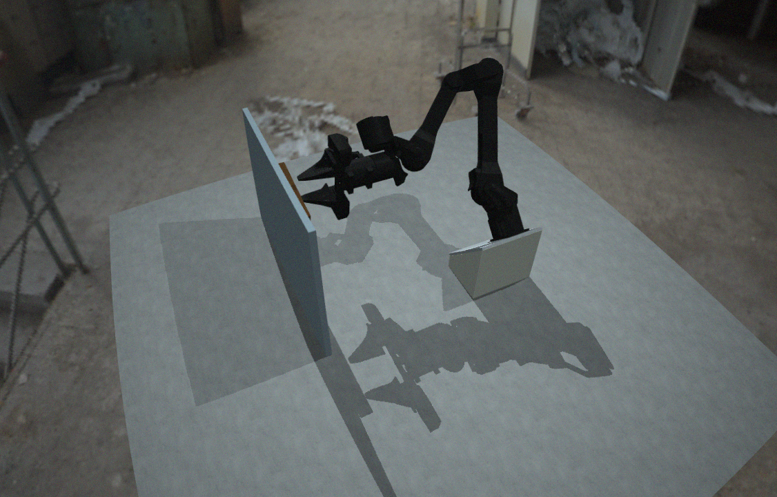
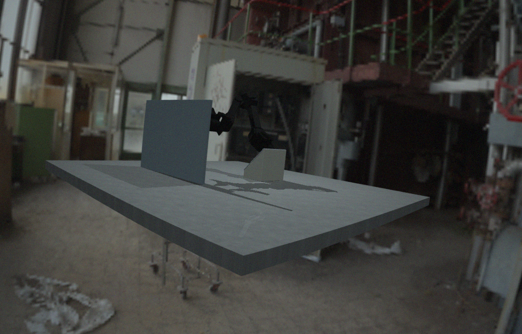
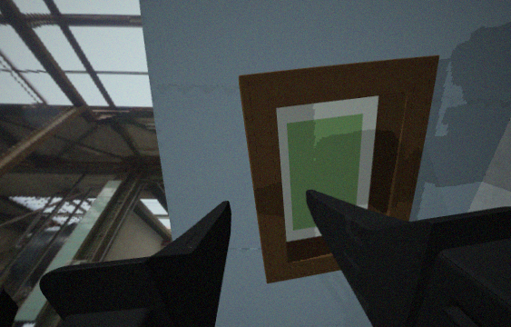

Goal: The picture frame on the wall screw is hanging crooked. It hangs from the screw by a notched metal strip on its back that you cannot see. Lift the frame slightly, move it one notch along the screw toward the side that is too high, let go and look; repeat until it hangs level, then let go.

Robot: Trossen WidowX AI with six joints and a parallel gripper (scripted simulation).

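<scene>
Now: gripper tip 50 mm above the picture frame, 30 mm short of it and 10 mm to the left of it. From my gripper tip the other things lie so: wall panel (70 mm below, 40 mm ahead).
</scene>
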